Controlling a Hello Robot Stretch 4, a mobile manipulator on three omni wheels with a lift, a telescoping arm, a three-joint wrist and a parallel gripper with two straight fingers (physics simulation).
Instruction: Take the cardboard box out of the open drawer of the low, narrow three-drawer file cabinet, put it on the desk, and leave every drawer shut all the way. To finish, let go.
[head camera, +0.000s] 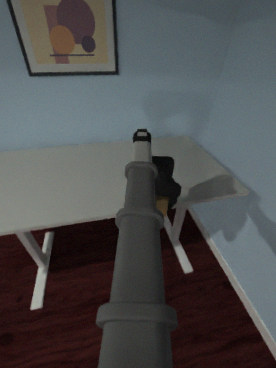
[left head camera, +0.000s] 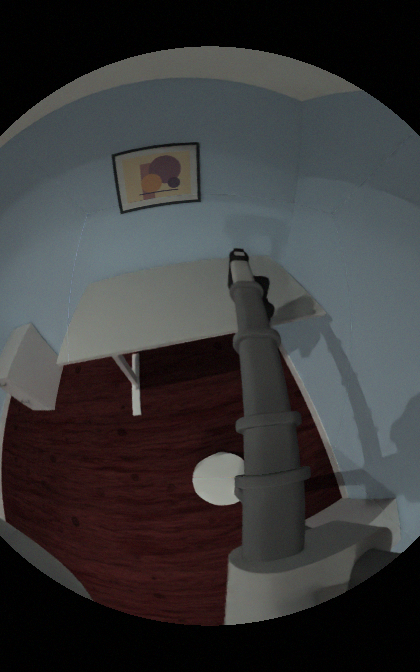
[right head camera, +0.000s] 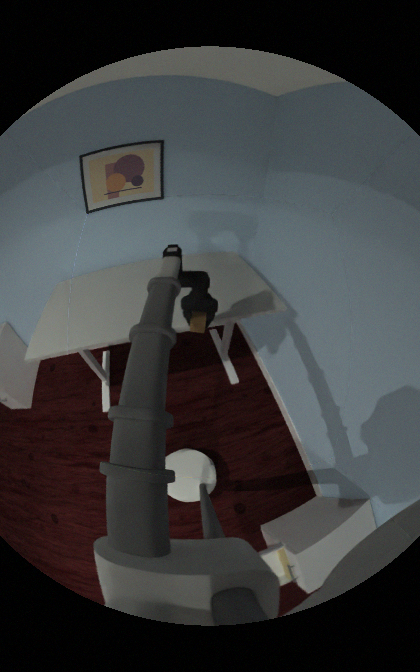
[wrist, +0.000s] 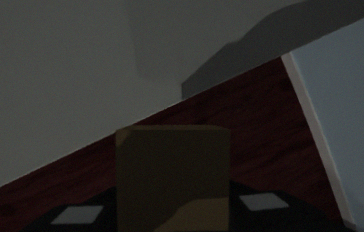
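My gripper (right head camera: 199, 314) (wrist: 172, 193) is shut on the brown cardboard box (head camera: 162, 206) (right head camera: 198, 322) (wrist: 172, 167), which stands upright between the two fingers in the wrist view. The box is held at the front edge of the light grey desk (head camera: 60, 185) (left head camera: 160, 305) (right head camera: 100, 305) (wrist: 60, 75), near its right end; in the wrist view dark red floor shows behind it. The low file cabinet (right head camera: 320, 530) is at the lower right of the right head view. Its drawer (right head camera: 274, 561) stands open, with a yellow strip beside it; my arm's base partly hides it.
A wall is close on the right of the desk. A framed picture (head camera: 75, 32) (left head camera: 157, 177) (right head camera: 122, 175) hangs behind it. Another pale cabinet (left head camera: 30, 370) (right head camera: 15, 370) stands left of the desk. A round white disc (left head camera: 217, 480) (right head camera: 187, 477) is low beside the arm.
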